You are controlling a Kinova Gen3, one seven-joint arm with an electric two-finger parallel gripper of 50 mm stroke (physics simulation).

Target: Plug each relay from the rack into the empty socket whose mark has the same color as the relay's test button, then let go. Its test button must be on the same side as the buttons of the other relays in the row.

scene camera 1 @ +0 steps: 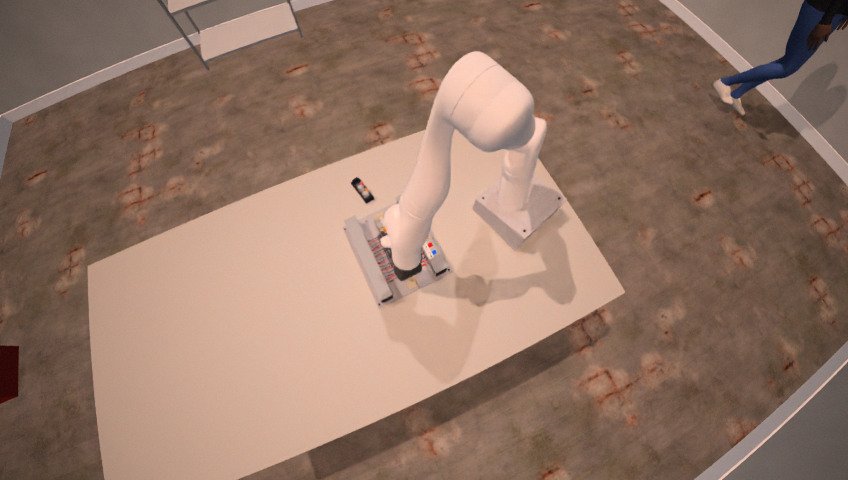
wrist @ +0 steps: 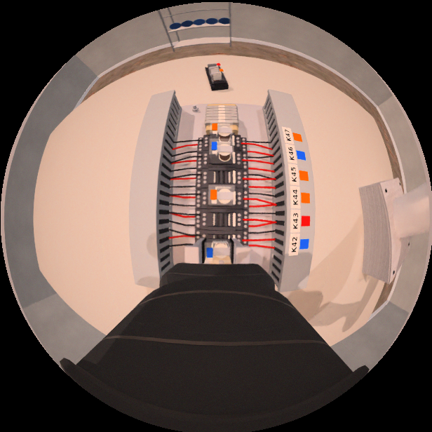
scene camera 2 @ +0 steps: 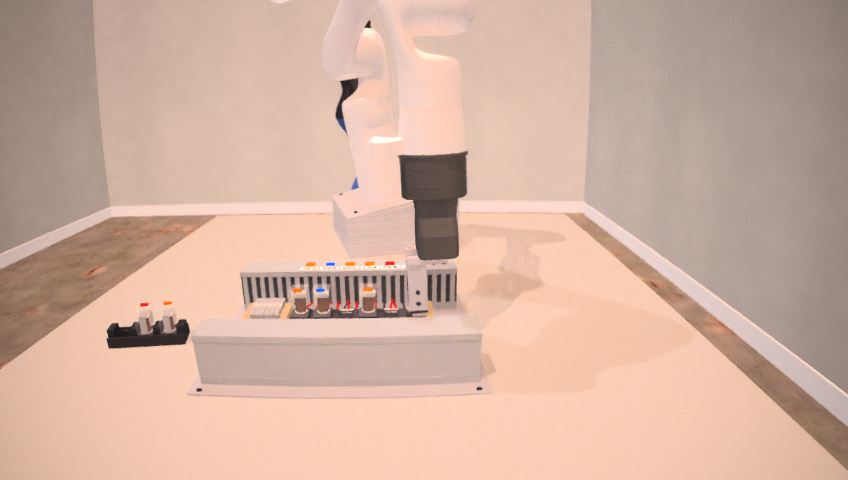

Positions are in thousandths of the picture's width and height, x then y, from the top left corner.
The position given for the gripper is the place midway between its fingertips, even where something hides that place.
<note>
In view: the gripper (scene camera 2: 492,634).
The gripper shows as well in the wrist view (wrist: 503,571).
</note>
